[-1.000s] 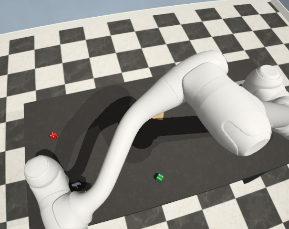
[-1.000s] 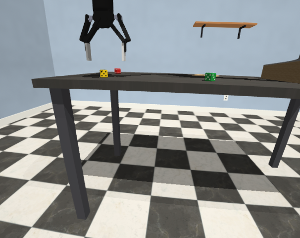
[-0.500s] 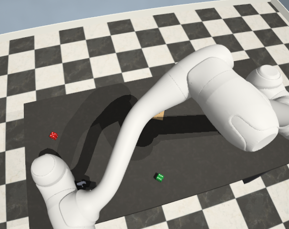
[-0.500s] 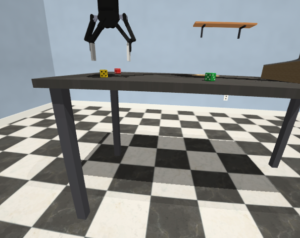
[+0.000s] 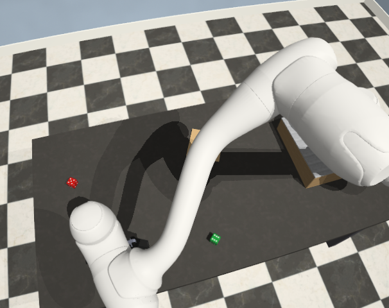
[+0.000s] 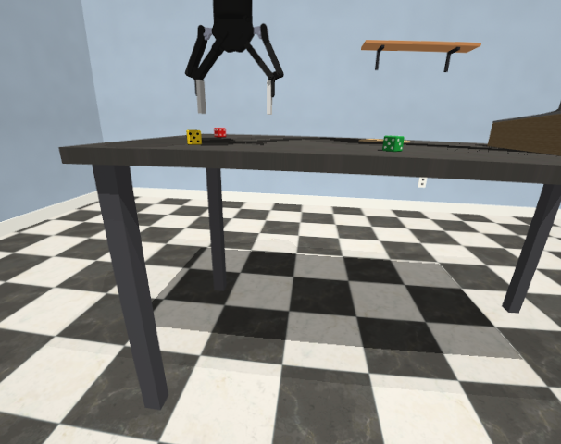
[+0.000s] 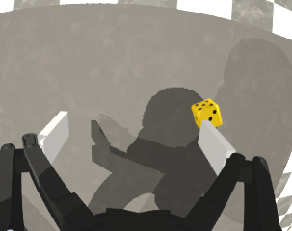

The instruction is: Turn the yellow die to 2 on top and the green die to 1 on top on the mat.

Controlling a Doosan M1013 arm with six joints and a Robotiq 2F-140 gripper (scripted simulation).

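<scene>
Now: the green die 33 cm behind my hand, 6 cm below it and 2 cm to the right of it. From my hand the other things lie so: tan mat: 43 cm to the right, 38 cm behind, 7 cm below; yellow die: 9 cm ahead, 6 cm below, 1 cm to the left; red die: 33 cm to the right, 18 cm ahead, 6 cm below.
</scene>
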